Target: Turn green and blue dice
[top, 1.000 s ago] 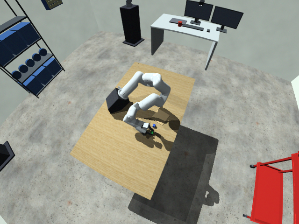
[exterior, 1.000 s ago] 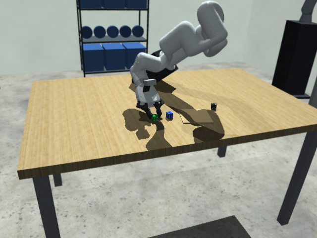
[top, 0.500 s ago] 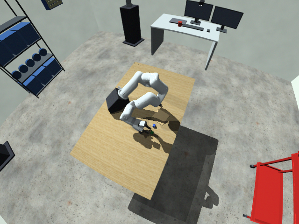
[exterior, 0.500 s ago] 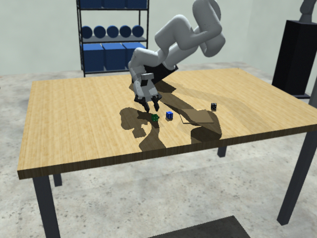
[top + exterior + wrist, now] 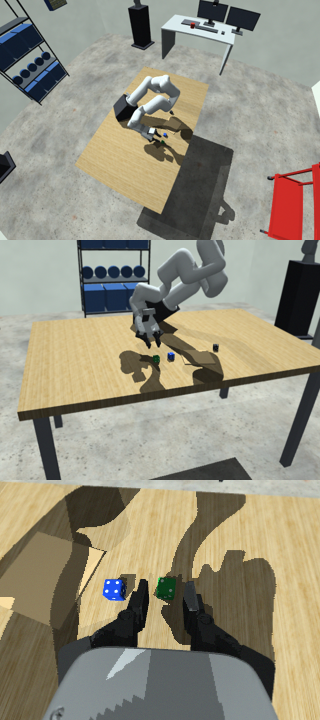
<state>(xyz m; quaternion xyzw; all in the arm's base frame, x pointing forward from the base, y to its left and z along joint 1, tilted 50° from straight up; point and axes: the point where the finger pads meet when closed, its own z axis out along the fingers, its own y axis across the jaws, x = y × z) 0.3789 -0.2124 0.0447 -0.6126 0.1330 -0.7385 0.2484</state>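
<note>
My hand is 40 mm short of the green die, 10 mm to the right of it and 60 mm above it. Also, from my hand: black die: 70 mm behind, 320 mm to the left, 60 mm below; then tan mat: 10 mm ahead, 210 mm to the left, 70 mm below; then blue die: 20 mm ahead, 80 mm to the left, 60 mm below.
</note>
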